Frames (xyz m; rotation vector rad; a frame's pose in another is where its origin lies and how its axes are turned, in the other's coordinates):
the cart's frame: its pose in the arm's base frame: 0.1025 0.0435 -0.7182 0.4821 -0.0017 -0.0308
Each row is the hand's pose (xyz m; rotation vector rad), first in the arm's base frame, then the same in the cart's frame.
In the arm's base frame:
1: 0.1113 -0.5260 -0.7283 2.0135 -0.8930 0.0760
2: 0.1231 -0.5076 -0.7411 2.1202 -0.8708 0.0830
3: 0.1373 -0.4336 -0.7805 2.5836 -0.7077 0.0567
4: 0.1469 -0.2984 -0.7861 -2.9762 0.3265 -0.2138
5: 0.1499 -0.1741 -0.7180 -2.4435 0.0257 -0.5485
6: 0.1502 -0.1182 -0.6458 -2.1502 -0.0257 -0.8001
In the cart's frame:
1: 0.0259 -0.5088 0.2550 1.5760 -0.7567 0.2799
2: 0.0373 -0.4981 0.2350 1.6809 -0.7300 0.2786
3: 0.0495 -0.4504 0.1656 2.1314 -0.5702 0.2082
4: 0.0550 -0.3330 0.0979 2.7852 -0.2088 0.2646
5: 0.0539 -0.1912 0.1006 -2.9050 -0.1611 -0.5922
6: 0.0521 -0.1082 0.1387 -2.5934 -0.2753 -0.8365

